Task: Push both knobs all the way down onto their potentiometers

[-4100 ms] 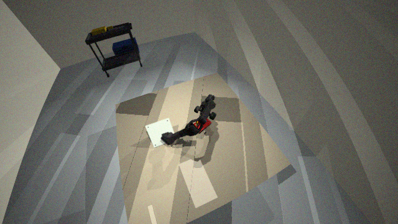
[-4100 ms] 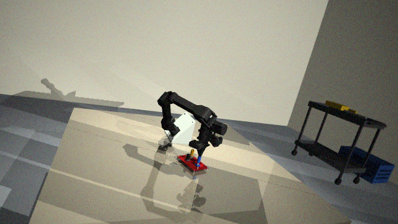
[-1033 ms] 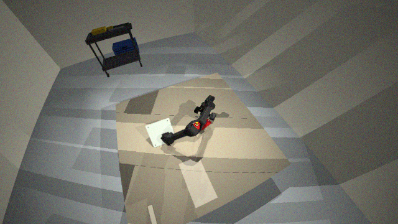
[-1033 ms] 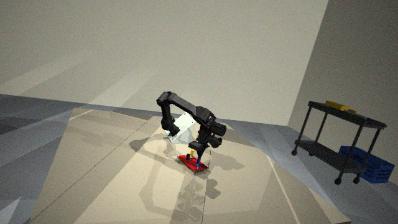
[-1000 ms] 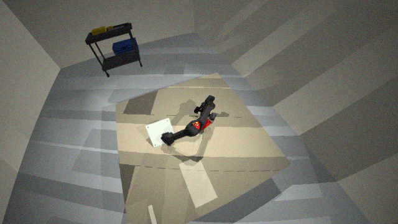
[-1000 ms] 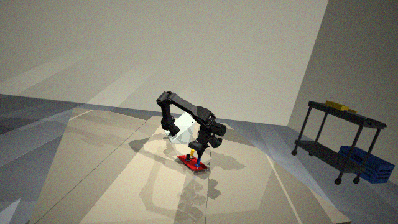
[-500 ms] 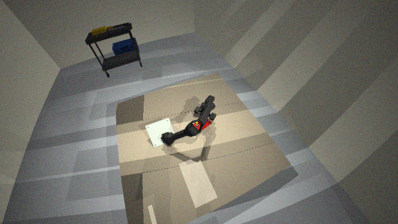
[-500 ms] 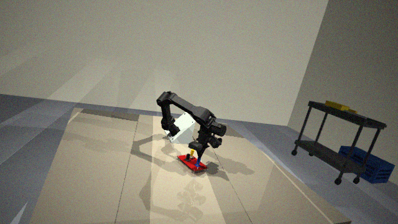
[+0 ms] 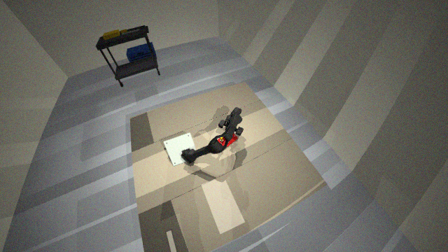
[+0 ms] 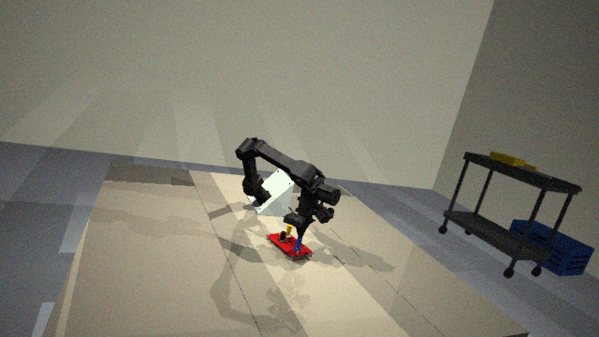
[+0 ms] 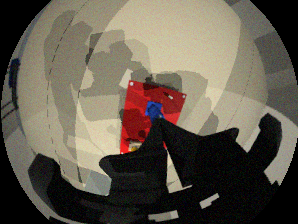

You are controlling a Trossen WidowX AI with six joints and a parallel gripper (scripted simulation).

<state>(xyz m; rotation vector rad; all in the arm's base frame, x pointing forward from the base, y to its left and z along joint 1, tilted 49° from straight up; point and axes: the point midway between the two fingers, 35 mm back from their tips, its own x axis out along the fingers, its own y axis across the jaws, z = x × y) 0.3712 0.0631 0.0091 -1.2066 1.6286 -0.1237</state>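
Right now the blue knob is 1 cm below my gripper tip. Round my gripper tip: yellow knob 8 cm behind, 1 cm to the right, 1 cm below.
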